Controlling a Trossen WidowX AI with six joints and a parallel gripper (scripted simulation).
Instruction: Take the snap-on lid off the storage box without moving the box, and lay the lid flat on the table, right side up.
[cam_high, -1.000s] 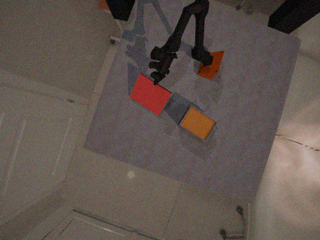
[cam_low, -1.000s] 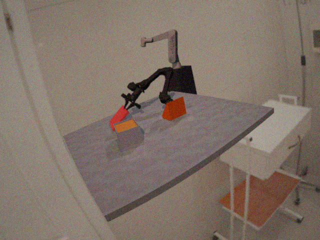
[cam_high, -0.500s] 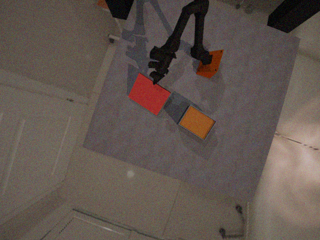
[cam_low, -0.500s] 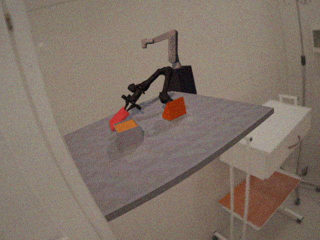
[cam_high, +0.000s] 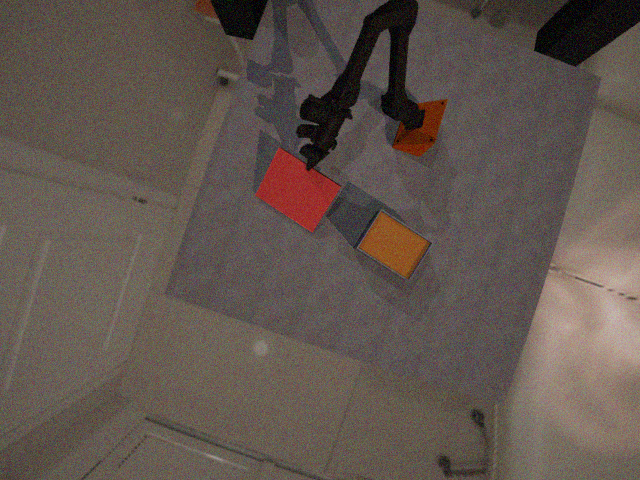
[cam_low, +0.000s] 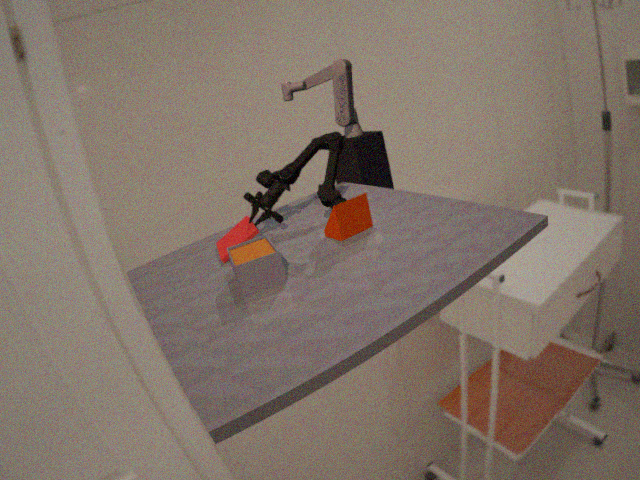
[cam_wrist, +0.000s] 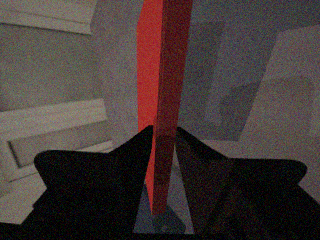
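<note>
Right now the red lid is 70 mm ahead of my gripper tip, 30 mm to the right of it and 30 mm below it. Also, from my gripper tip: grey storage box 330 mm to the left, 180 mm ahead, 30 mm below.
</note>
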